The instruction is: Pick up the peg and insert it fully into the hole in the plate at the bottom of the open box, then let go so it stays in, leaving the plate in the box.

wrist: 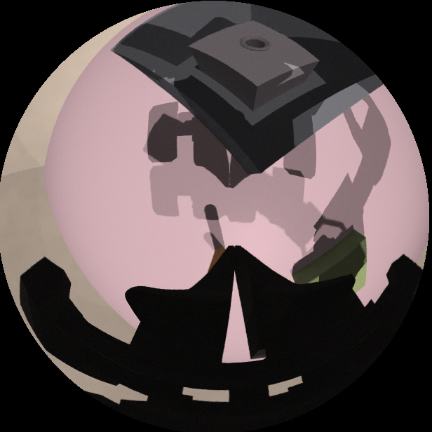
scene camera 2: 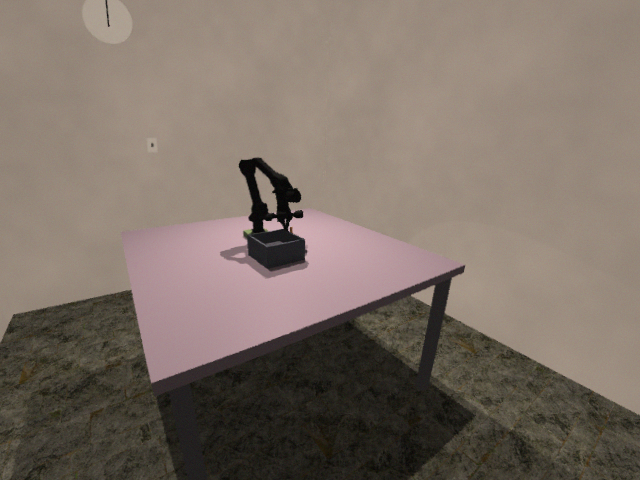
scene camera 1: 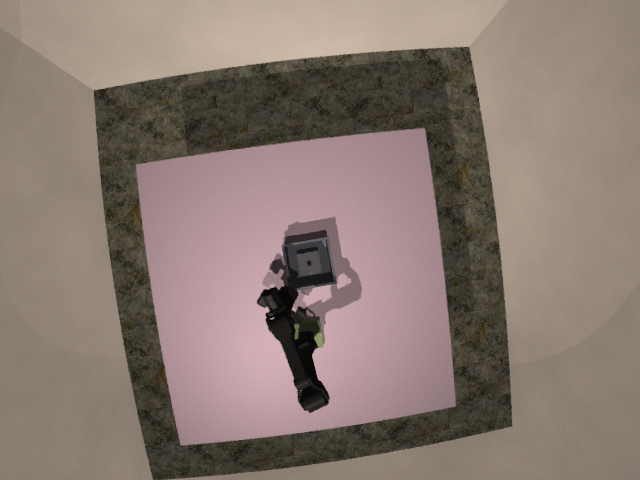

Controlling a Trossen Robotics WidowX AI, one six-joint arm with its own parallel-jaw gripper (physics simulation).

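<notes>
The orange-brown peg stands upright on the table; in the wrist view its foot shows just left of my fingertips, and the left finger hides the rest. My gripper is shut with nothing between its fingers; the tips meet beside the peg. Whether a finger touches the peg cannot be told. The dark grey open box stands in front of the gripper. The grey plate lies inside it, its round hole facing up.
The pink table carries everything. A green block is at the arm's base, right of the gripper in the wrist view. The box walls rise close to the gripper. The arm's shadow falls across the table.
</notes>
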